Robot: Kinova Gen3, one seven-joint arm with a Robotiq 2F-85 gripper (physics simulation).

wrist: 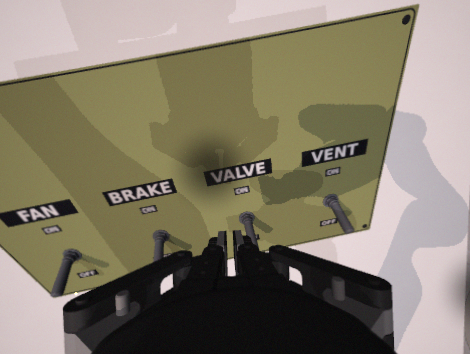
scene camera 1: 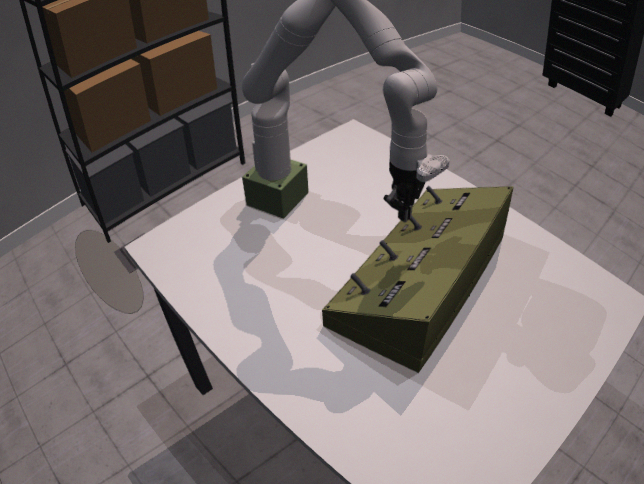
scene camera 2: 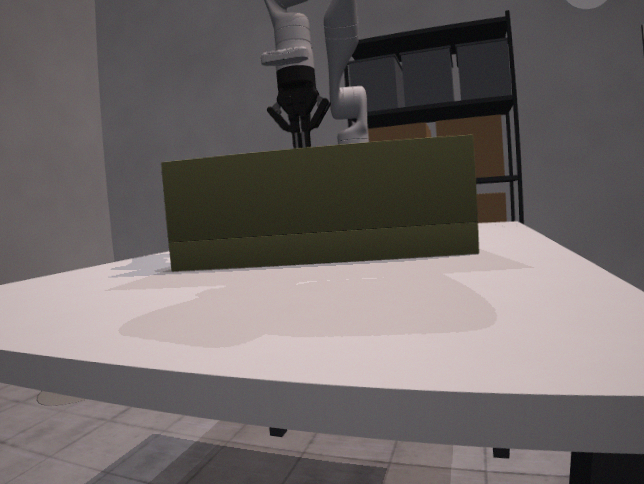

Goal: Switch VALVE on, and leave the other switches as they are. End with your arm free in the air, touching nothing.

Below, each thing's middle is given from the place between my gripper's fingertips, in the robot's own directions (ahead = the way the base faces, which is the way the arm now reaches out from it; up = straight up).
Now: hand 12 cm above the olive switch panel (scene camera 2: 410, 198), 6 cm short of it and 4 cm to the right of it.
